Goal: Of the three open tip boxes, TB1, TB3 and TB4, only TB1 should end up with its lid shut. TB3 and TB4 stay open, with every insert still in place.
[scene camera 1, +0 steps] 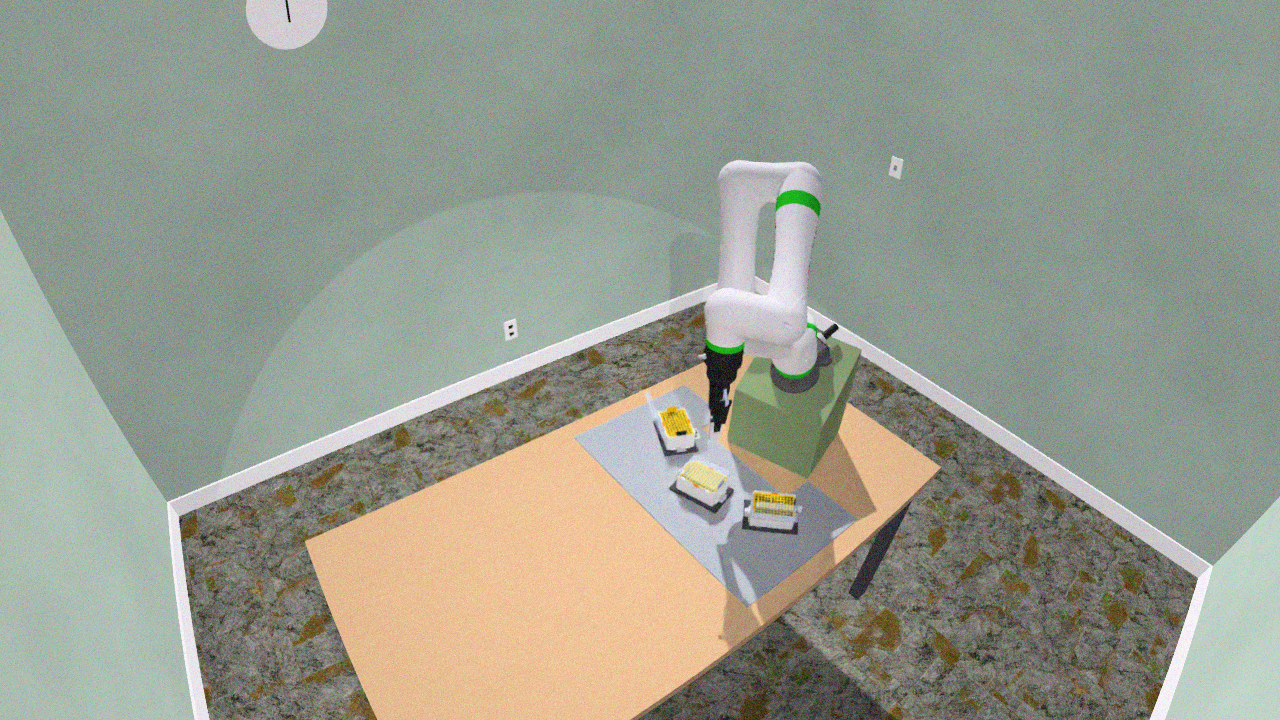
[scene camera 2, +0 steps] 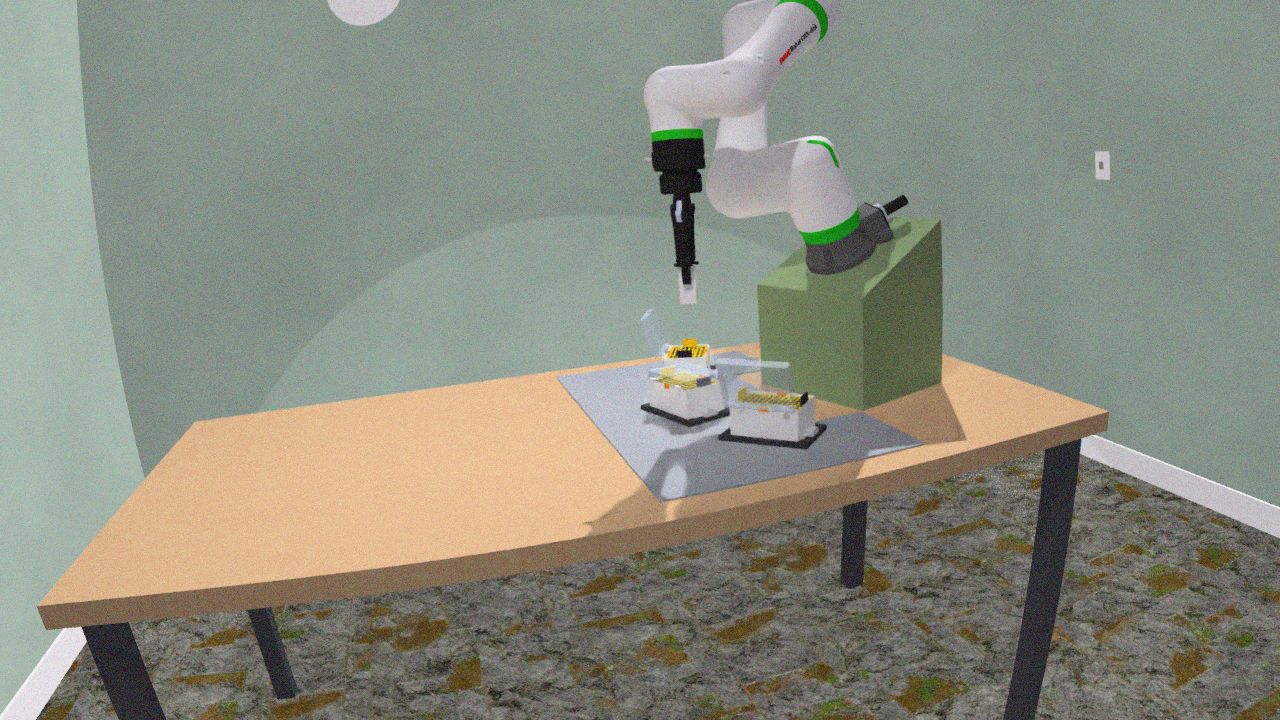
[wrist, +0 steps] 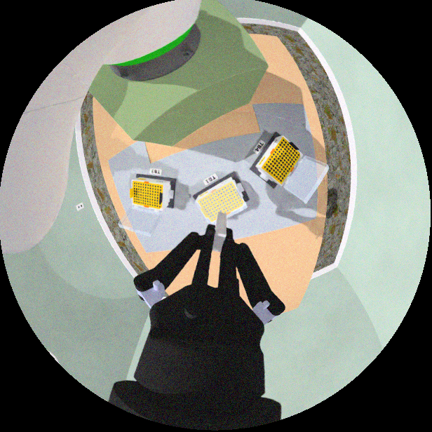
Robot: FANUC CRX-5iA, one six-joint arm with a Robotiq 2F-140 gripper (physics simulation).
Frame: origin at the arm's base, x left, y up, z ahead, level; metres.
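Seen in the pictures: gripper, between the fingertips: [scene camera 1: 714,437] [scene camera 2: 689,303]; arm's base, origin of its link: [scene camera 1: 795,371] [scene camera 2: 842,254].
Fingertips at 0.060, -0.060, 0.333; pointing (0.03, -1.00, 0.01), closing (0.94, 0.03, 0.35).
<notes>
Pixels of each thing's top centre, then the offset from my fingertips to it, as dx, dy, dz. "*": a spot on its surface instead. Level surfaces: height alone.
- TB1, centre of its top: [scene camera 2: 690,369] [scene camera 1: 706,469] -0.006, -0.124, +0.004
- TB4, a spot on its surface: [scene camera 2: 771,419] * +0.228, -0.161, -0.074
- grey mat, height of its surface: dy -0.202
- wooden table, height of its surface: dy -0.205
TB1 [scene camera 1: 701,484] [scene camera 2: 684,398] [wrist: 220,201] is the middle box; its insert looks pale through a translucent lid lying over it, which looks shut. TB3 [scene camera 1: 677,429] [scene camera 2: 687,361] [wrist: 147,194] is at the back; its clear lid [scene camera 1: 651,408] [scene camera 2: 650,329] [wrist: 140,221] stands open. TB4 [scene camera 1: 771,512] [scene camera 2: 771,419] [wrist: 281,160] is at the front; its clear lid [scene camera 2: 756,363] [wrist: 306,178] is open. Yellow inserts sit in TB3 and TB4. My gripper [scene camera 1: 715,429] [scene camera 2: 687,288] [wrist: 219,219] is shut and empty, high above the boxes; in the wrist view its tips overlap TB1's near edge.
The boxes stand on a grey mat [scene camera 1: 626,443] [scene camera 2: 608,394] on the wooden table [scene camera 1: 492,573] [scene camera 2: 358,483] [wrist: 280,260]. The green pedestal [scene camera 1: 774,420] [scene camera 2: 814,340] [wrist: 215,90] under the arm stands beside the mat. TB4's lid reaches out sideways from its box.
</notes>
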